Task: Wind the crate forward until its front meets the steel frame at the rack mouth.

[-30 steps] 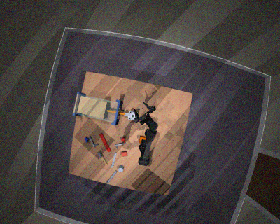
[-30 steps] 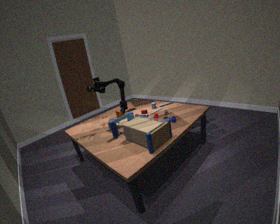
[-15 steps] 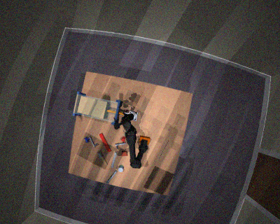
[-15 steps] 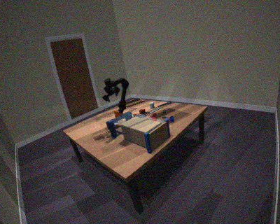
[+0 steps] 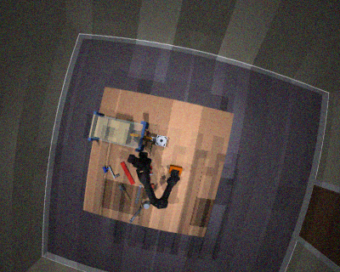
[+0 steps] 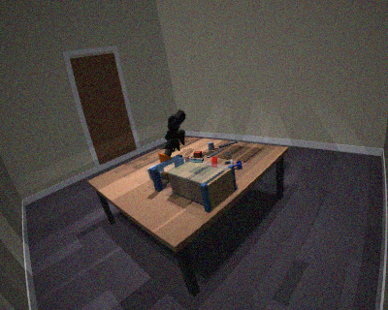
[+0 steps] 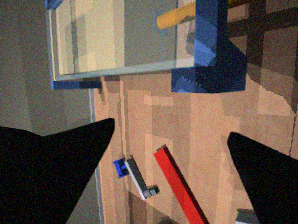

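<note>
The red-knobbed winch handle lies 100 mm behind my gripper tip, 170 mm to the left of it and 180 mm below it. Round my gripper tip: blue frame: 160 mm to the right, 100 mm below; then clear-panelled guard cubby: 240 mm ahead, 150 mm to the right, 90 mm below; then red knob: 120 mm behind, 130 mm to the left, 180 mm below.
</note>
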